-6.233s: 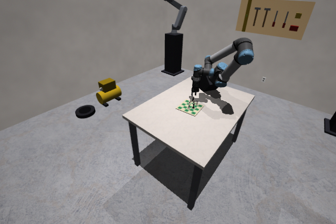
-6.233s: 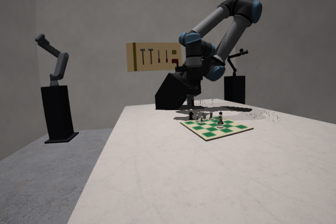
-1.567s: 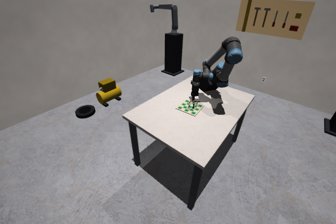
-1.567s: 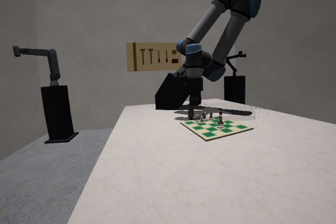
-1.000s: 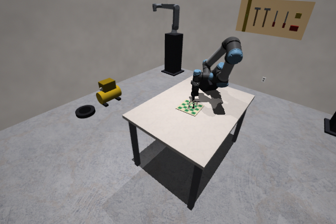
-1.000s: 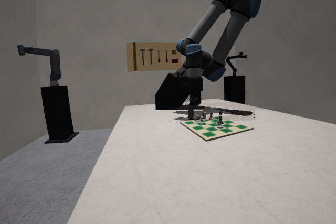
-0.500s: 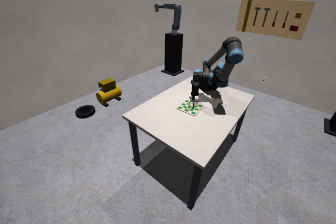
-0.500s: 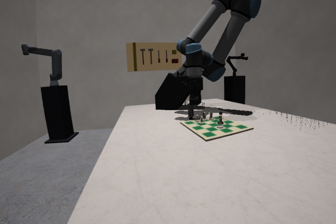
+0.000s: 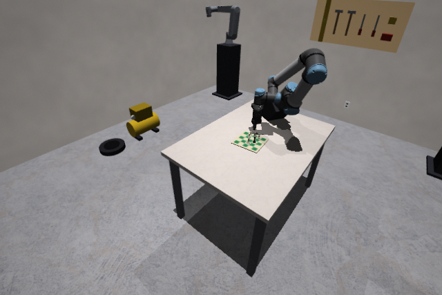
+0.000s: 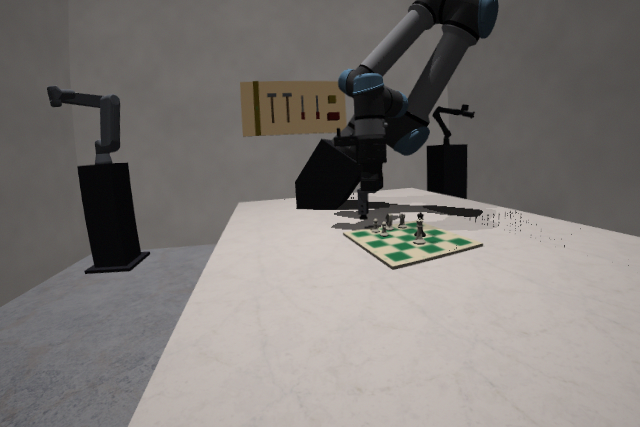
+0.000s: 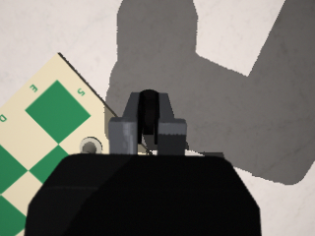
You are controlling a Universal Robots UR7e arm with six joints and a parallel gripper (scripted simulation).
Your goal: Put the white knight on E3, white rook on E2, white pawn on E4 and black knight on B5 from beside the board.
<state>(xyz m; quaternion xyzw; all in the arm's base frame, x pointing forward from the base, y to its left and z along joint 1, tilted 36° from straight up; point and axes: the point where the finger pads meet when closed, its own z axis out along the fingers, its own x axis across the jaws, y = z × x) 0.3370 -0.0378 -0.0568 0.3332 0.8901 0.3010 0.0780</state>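
My gripper is now 13 cm short of the cream chessboard, 5 cm to the right of it and 5 cm above it.
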